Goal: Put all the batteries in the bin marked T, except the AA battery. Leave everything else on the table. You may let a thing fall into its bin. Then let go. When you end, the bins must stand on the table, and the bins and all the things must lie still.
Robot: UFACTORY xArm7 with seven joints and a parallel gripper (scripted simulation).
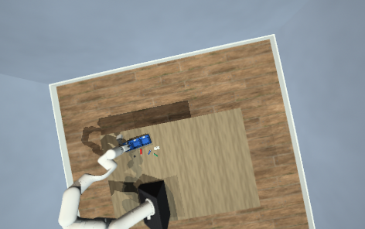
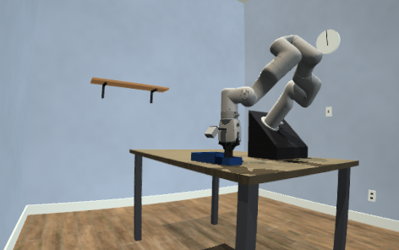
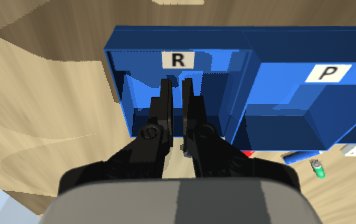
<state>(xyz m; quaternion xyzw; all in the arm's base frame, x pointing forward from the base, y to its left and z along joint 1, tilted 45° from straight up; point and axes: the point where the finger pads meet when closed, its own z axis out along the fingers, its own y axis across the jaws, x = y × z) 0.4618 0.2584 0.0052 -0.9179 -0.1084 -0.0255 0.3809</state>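
My hand is 230 mm to the left of the small green battery, 120 mm past it and 40 mm above it. Also, from my hand: black round thing 110 mm behind, 40 mm to the right, 40 mm below; red battery 110 mm to the right, 70 mm behind, 40 mm below; blue bin 80 mm to the right, 20 mm below, 10 mm ahead.
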